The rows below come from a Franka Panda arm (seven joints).
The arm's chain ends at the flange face. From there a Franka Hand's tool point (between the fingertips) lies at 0.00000 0.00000 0.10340 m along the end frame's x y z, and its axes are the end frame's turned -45 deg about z.
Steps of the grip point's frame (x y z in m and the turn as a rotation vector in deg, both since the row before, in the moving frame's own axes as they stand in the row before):
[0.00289 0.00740 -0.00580 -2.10 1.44 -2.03]
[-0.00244 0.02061 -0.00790 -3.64 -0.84 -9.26]
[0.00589 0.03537 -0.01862 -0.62 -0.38 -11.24]
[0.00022 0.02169 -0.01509 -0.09 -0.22 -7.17]
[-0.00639 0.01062 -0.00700 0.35 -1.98 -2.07]
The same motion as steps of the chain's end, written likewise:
[0.00275 0.00243 -0.00570 -0.47 2.50 -2.03]
[0.00883 0.01090 -0.00768 -3.17 1.98 -9.26]
[0.02875 0.01961 -0.01861 -0.71 0.17 -11.24]
[0.01563 0.01478 -0.01509 -0.22 -0.09 -7.17]
[0.00593 0.00990 -0.00694 -1.15 -1.65 -2.07]

